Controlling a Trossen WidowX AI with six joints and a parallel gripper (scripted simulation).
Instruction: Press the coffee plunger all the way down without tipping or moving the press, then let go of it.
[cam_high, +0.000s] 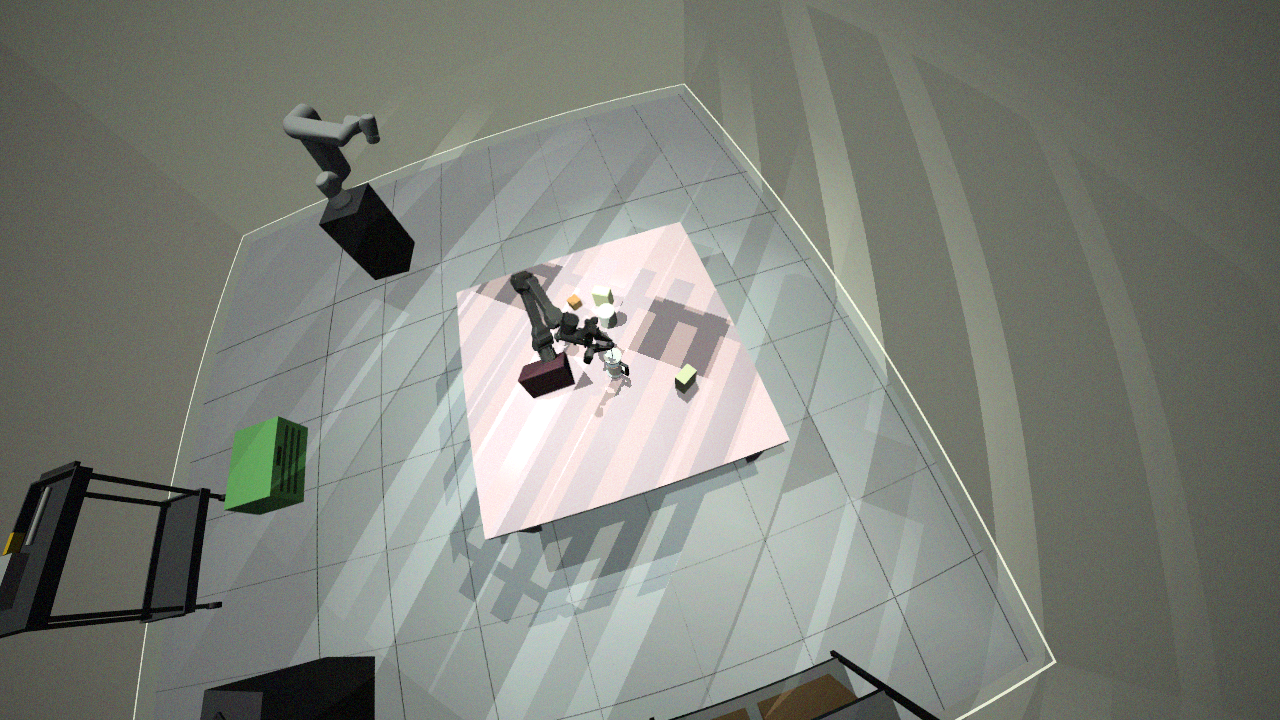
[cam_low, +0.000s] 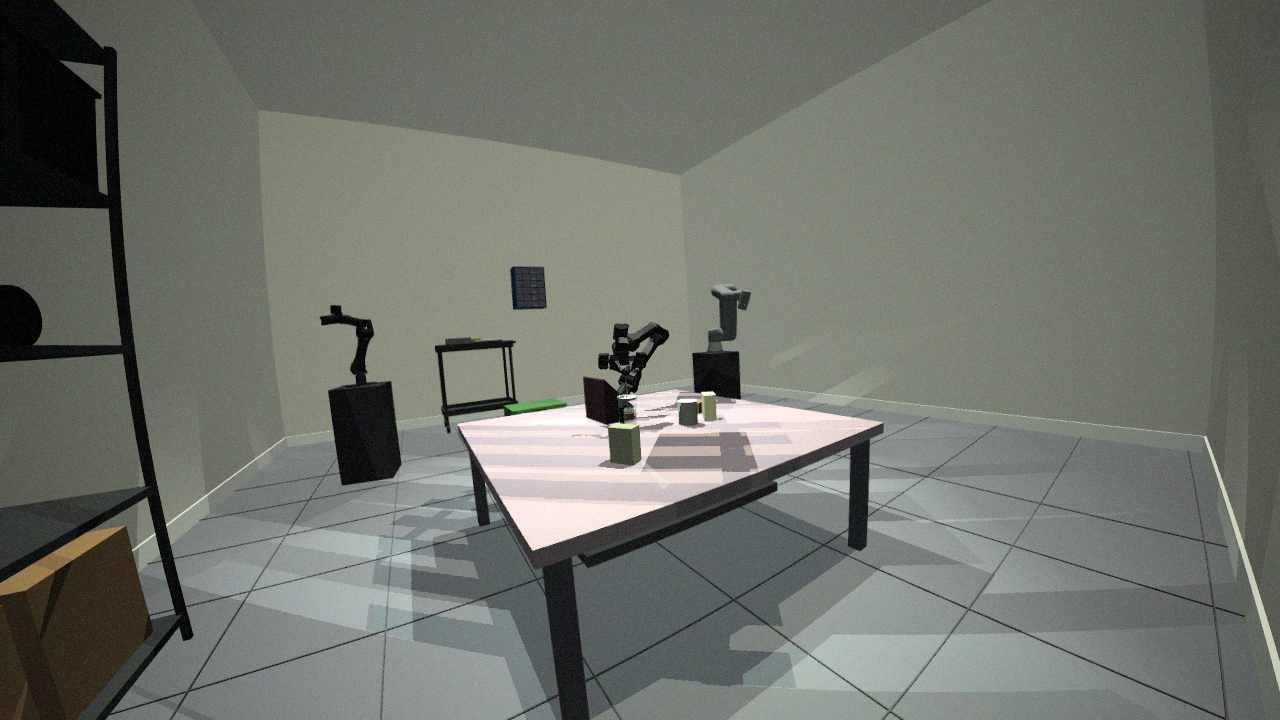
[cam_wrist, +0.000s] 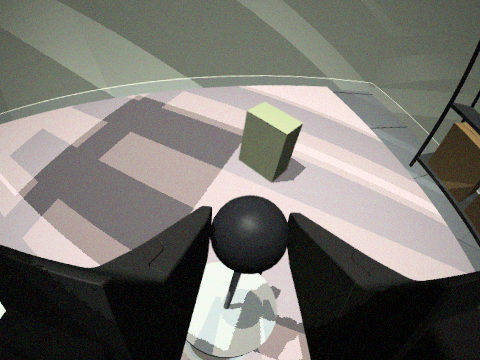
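The coffee press is 1 cm to the right of my gripper tip and 12 cm below it.
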